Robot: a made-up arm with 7 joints.
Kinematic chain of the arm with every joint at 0, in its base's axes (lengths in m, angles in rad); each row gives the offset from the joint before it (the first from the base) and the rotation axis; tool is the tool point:
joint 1: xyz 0 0 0 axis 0 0.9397 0.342
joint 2: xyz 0 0 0 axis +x
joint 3: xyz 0 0 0 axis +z
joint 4: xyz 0.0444 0 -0.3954 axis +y
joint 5: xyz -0.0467 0 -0.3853 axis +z
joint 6: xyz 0 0 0 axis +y
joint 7: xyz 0 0 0 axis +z
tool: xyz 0 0 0
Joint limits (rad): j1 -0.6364..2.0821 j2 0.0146..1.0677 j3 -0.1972..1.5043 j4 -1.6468..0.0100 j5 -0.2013..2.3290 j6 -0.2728..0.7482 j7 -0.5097..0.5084
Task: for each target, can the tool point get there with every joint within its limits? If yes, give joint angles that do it. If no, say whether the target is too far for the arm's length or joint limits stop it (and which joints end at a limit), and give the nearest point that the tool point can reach.
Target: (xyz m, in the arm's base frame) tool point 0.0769 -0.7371 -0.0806
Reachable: no: joint limits stop it (at a limit: joint 1, joint 2, joint 3, joint 4) | nearest point 0.5560 -0.1890 -0.1106 | short by 0.729 m
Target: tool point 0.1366 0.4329 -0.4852
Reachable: yes | joints 0.1854 0.1858 0.9311 -1.3598 0.2824 0.3272 -0.0864
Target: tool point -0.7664 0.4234 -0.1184
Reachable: no: too far | nearest point -0.6818 0.3767 -0.1053 | short by 0.098 m
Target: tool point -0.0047 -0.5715 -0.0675
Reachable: no: joint limits stop it (at a limit: joint 1, joint 2, joint 3, joint 4) | nearest point 0.5560 -0.1890 -0.1106 | short by 0.680 m
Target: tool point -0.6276 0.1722 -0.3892
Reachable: yes | joints 1.2716 0.1548 0.6509 -0.7648 1.2070 0.3137 0.2806
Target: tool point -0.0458 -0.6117 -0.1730
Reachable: no: joint limits stop it (at a limit: joint 1, joint 2, joint 3, joint 4) | nearest point -0.5231 -0.1366 -0.2545 | short by 0.678 m
